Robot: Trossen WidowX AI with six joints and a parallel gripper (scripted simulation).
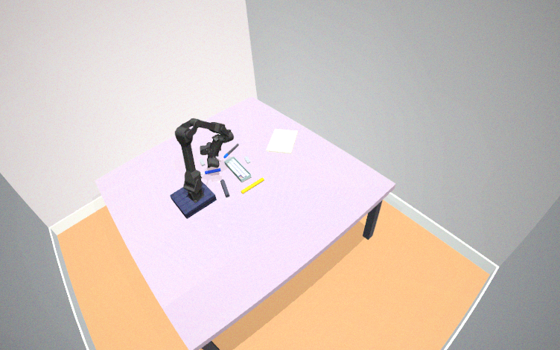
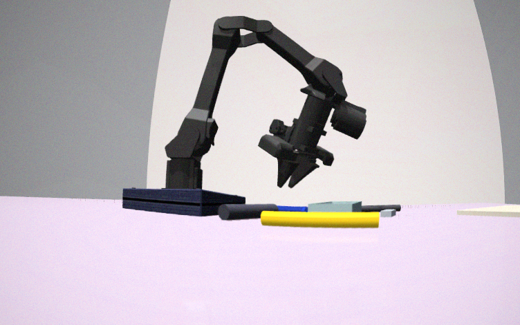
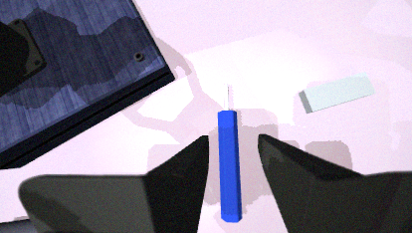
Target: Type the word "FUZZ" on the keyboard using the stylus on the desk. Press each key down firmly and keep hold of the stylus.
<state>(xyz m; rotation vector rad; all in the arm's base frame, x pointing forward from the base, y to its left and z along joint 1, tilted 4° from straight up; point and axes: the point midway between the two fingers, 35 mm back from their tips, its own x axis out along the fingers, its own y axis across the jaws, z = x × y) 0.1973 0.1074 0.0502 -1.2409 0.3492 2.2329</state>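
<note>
Right now the blue stylus is 10 mm behind my gripper tip, 10 mm to the left of it and 50 mm below it. The rest, counted from my gripper tip: blue pen (180 mm ahead, 30 mm to the left, 50 mm below); then dark cylinder (30 mm behind, 170 mm to the right, 40 mm below); then thin grey tip (40 mm behind, 30 mm to the left, 50 mm below).
</note>
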